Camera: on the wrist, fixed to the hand. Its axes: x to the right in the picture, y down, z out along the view.
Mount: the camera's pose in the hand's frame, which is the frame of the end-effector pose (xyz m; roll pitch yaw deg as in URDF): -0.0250 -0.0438 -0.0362 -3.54 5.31 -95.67
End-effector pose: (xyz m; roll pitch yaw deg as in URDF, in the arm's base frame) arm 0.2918 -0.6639 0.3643 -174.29 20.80 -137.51
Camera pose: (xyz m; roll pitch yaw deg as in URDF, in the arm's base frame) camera 0.3255 -0.6873 0.4109 -162.91 -12.31 -46.09
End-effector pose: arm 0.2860 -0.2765 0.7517 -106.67 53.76 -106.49
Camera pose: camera 0.2570 -0.2965 0.8028 -101.87 -41.01 -91.47
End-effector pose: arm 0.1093 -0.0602 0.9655 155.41 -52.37 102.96
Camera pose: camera 0.0618 -0.0987 0.9547 123.86 16.16 -179.05
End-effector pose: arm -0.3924 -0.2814 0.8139 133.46 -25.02 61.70
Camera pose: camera -0.4514 -0.2720 0.7971 149.01 39.47 137.60
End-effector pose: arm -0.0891 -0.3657 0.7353 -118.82 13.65 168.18
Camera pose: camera -0.0760 -0.3576 0.7954 -162.20 -65.53 -118.63
